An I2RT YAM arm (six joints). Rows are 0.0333 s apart.
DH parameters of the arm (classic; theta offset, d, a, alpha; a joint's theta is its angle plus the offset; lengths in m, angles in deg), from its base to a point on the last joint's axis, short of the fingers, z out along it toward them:
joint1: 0 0.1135 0.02 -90
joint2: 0 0 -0.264 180
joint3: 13.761 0 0.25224 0
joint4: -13.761 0 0.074 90
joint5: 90 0 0 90
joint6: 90 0.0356 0 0
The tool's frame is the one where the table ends.
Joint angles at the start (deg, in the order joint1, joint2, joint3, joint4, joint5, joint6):
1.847, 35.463, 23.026, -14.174, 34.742, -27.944
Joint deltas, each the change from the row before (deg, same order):
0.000, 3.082, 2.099, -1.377, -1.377, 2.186
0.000, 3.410, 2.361, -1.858, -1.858, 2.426
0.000, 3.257, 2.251, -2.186, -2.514, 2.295
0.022, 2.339, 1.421, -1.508, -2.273, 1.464
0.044, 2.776, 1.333, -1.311, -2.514, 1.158
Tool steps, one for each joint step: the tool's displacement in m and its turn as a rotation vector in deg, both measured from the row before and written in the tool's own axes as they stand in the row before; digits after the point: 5 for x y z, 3 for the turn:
-0.00677, 0.00026, 0.00366, -2.112, 1.123, 0.864
-0.00720, 0.00096, 0.00429, -2.709, 1.460, 0.866
-0.00630, 0.00191, 0.00435, -3.368, 1.604, 0.686
-0.00378, 0.00231, 0.00363, -2.890, 1.211, 0.318
-0.00351, 0.00340, 0.00525, -3.214, 1.511, -0.051

